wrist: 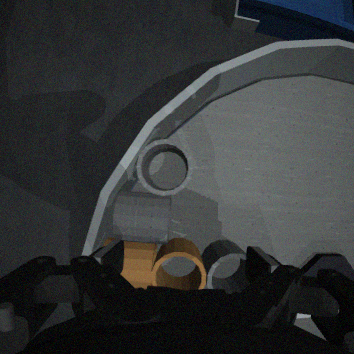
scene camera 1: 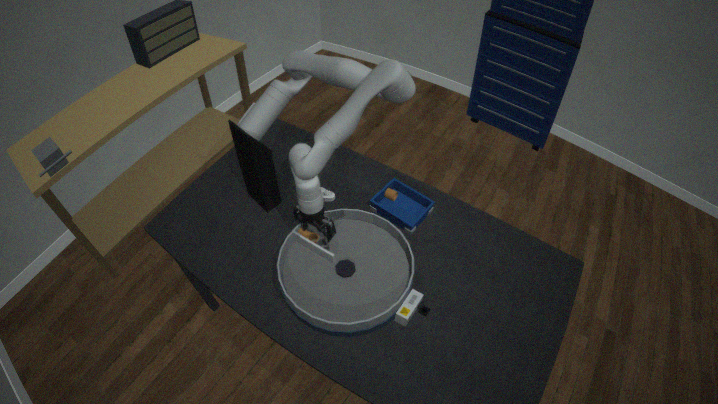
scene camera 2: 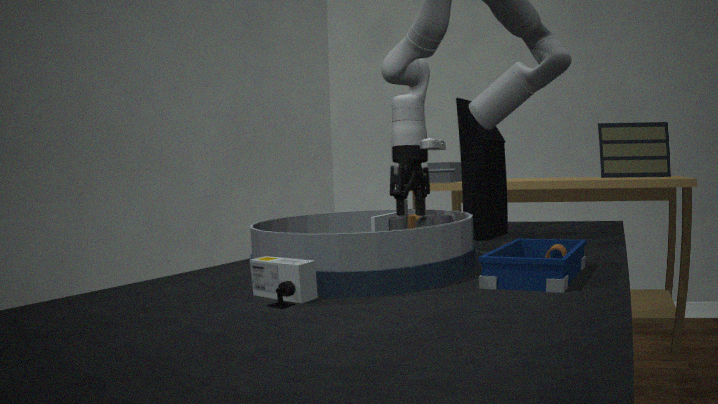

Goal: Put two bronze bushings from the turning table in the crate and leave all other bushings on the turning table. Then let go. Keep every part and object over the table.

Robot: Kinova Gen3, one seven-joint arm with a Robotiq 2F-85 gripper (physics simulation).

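Places are measured from the arm's base along level axes (x ahead, y left, z up), in millimetres.
Pixels of known places: gripper, fingertip midpoint: (wrist: 184, 257) (scene camera 1: 316, 235) (scene camera 2: 411, 216); arm's base at its link origin: (scene camera 1: 248, 133) (scene camera 2: 480, 116).
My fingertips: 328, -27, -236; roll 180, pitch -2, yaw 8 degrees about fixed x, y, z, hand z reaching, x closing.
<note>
For each thing: its top centre in the pictures, then the offset to it from my fingertips, as dx, dy, dz. "pt": a spot on its surface instead.
- blue crate at its top centre: (scene camera 2: 538, 247) (scene camera 1: 402, 201) +107, +326, -37
- thin pale divider at a spot on its surface: (scene camera 1: 313, 244) pt +23, -37, +8
- dark hub at its top centre: (wrist: 327, 286) (scene camera 1: 345, 267) +142, -20, -26
- white box at its top centre: (scene camera 2: 281, 260) (scene camera 1: 410, 303) +373, +10, -29
The blue crate (scene camera 1: 409, 210) (scene camera 2: 517, 273) (wrist: 310, 16) holds one bronze bushing (scene camera 1: 391, 193) (scene camera 2: 556, 247). On the turning table (scene camera 1: 371, 301) (scene camera 2: 361, 251) (wrist: 285, 150), a bronze bushing (wrist: 139, 265) lies partly behind my left finger in the wrist view. Another bronze bushing (wrist: 178, 246) lies beside it, its opening facing the wrist camera. A grey bushing (wrist: 220, 248) is close on its right. A grey bushing (wrist: 141, 217) lies near the wall and another grey bushing (wrist: 142, 167) shows its round opening. My gripper (scene camera 1: 315, 237) (scene camera 2: 410, 214) (wrist: 184, 257) is open, fingers down inside the wall around the row; nothing is gripped.
A thin pale divider (scene camera 1: 313, 244) stands beside the bushings, ending near the dark hub (scene camera 1: 345, 268). A tall black panel (scene camera 1: 258, 170) (scene camera 2: 482, 175) stands near the arm. A white box (scene camera 1: 409, 306) (scene camera 2: 283, 278) stands against the turning table's outside. The turning table's raised wall (wrist: 212, 77) surrounds the bushings.
</note>
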